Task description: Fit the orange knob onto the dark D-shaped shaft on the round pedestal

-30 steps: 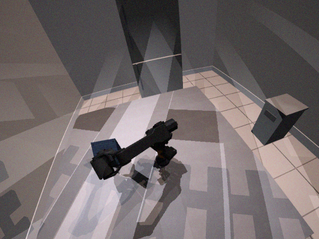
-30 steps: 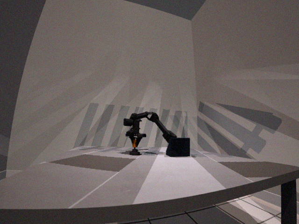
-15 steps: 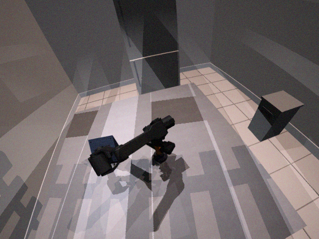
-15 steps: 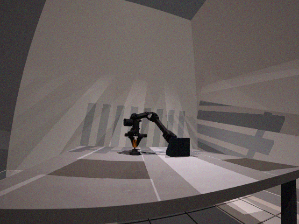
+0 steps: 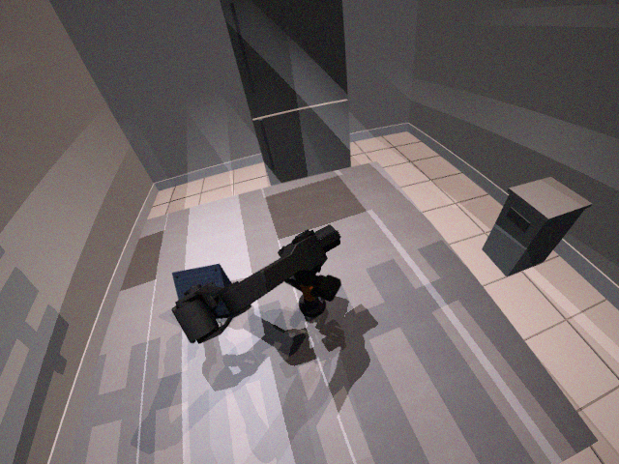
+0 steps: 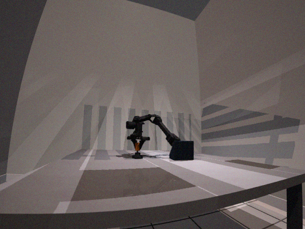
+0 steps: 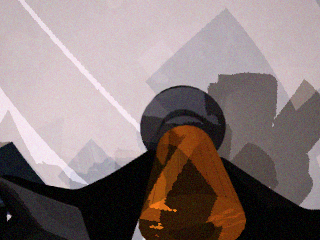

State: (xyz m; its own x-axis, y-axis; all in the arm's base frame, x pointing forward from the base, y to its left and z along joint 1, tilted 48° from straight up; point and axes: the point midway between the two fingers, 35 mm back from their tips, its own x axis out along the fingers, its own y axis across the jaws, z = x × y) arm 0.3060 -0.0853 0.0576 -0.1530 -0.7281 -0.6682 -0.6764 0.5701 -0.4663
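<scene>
Right now the orange knob is 20 mm above my gripper tip. The rest, counted from my gripper tip: round pedestal (40 mm below).
</scene>
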